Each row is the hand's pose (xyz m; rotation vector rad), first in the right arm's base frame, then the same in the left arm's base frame.
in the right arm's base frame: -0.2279 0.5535 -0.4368 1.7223 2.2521 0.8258
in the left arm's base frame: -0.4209 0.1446 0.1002 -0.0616 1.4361 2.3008
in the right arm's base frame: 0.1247 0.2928 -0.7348 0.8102 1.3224 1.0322
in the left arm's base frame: -0.0253 0.2628 0.4330 -0.0586 -0.1029 2.2201
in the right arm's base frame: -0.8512 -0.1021 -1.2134 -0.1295 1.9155 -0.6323
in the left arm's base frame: 0.5065 0.4769 -0.5714 0.0946 0.5424 0.5488
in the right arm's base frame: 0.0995 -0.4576 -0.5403 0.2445 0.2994 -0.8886
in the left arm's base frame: 0.5149 -0.2906 0.3742 1.3140 -0.5412 0.3290
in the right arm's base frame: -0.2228 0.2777 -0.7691 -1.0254 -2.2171 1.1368
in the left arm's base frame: -0.0135 0.2871 0.0845 0.3414 2.3655 0.4600
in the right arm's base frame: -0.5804 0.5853 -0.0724 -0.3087 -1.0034 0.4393
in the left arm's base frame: -0.6548 -0.1484 -0.2425 0.6760 -2.5576 0.4285
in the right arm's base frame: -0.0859 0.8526 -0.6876 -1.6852 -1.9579 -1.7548
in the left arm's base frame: -0.5398 0.5126 0.2518 0.6576 -1.1850 -2.8066
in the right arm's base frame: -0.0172 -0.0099 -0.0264 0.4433 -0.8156 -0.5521
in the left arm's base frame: -0.1391 -0.4991 0.2910 1.9176 -1.5615 0.2877
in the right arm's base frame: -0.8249 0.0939 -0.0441 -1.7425 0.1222 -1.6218
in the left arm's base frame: -0.2622 -0.4241 -0.5107 0.1507 -0.4267 -1.4702
